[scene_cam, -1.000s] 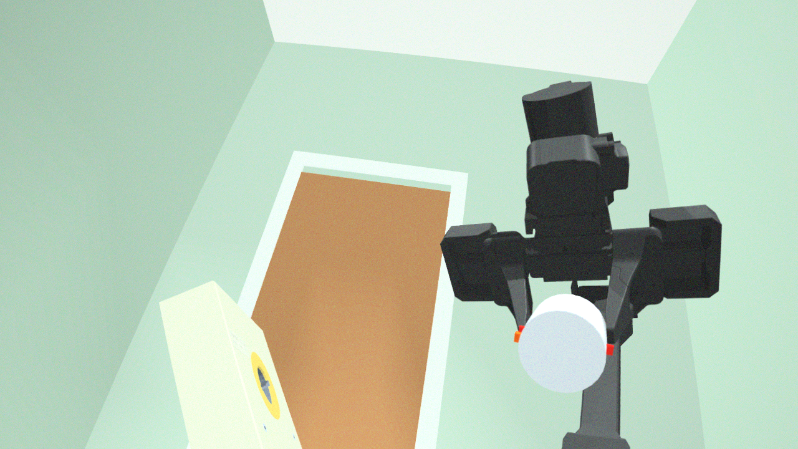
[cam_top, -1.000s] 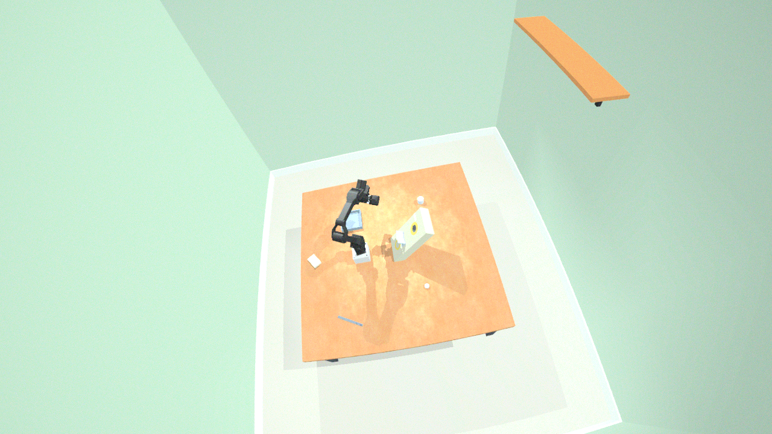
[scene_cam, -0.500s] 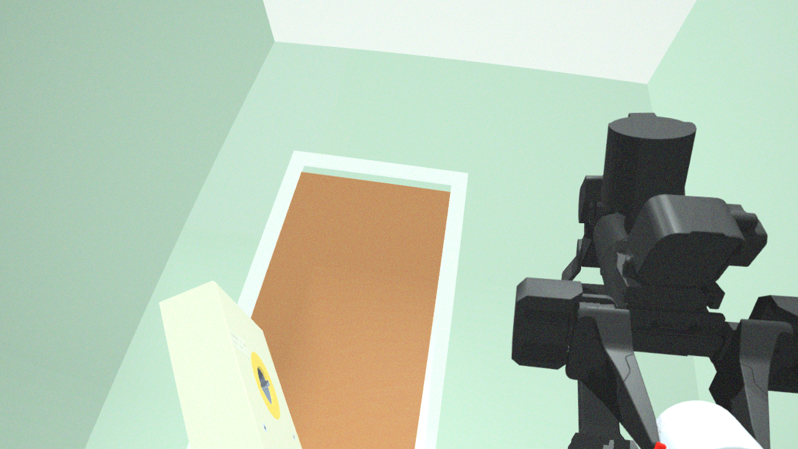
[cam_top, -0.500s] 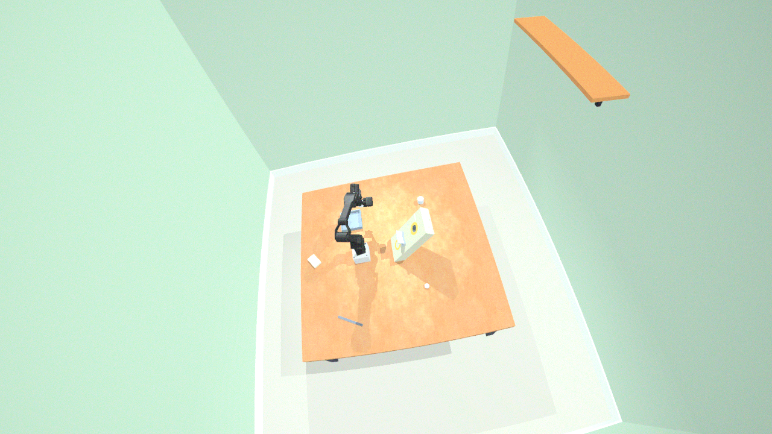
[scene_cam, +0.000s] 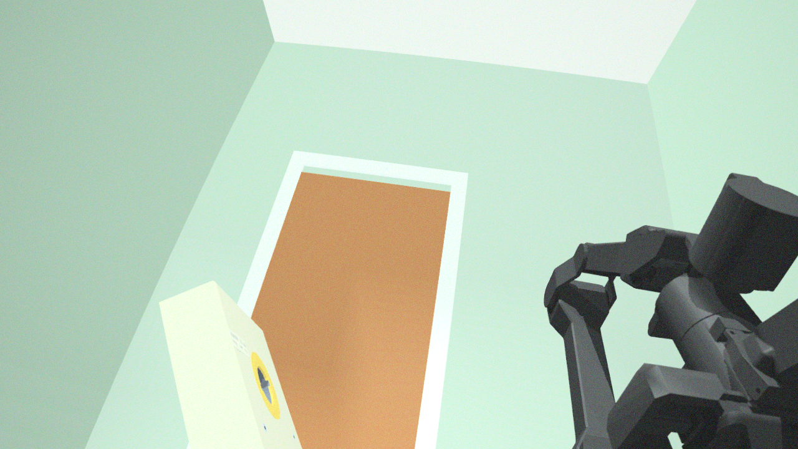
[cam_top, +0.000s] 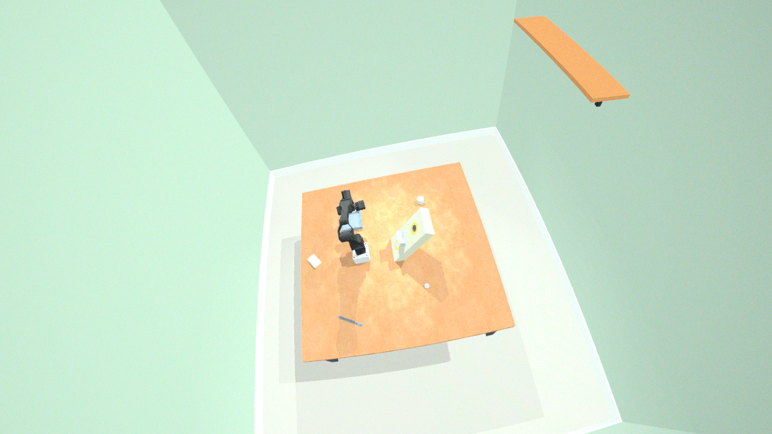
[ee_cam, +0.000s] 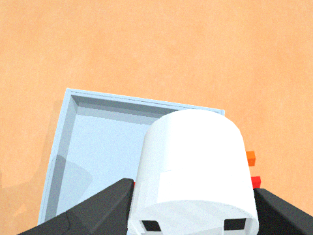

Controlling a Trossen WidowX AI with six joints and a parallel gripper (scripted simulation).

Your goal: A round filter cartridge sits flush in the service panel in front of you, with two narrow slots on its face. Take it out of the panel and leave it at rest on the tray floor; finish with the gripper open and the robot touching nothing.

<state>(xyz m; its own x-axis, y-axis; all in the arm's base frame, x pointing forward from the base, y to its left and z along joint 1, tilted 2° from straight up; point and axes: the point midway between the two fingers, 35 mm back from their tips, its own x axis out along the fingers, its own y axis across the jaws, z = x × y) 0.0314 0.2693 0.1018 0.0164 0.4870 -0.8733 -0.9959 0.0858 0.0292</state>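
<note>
Right now the round filter cartridge is right at my gripper tip. Also, from my gripper tip: cream service panel: 30 cm ahead, 34 cm to the right; then white square pad: 37 cm behind, 22 cm to the right, 14 cm below.
</note>
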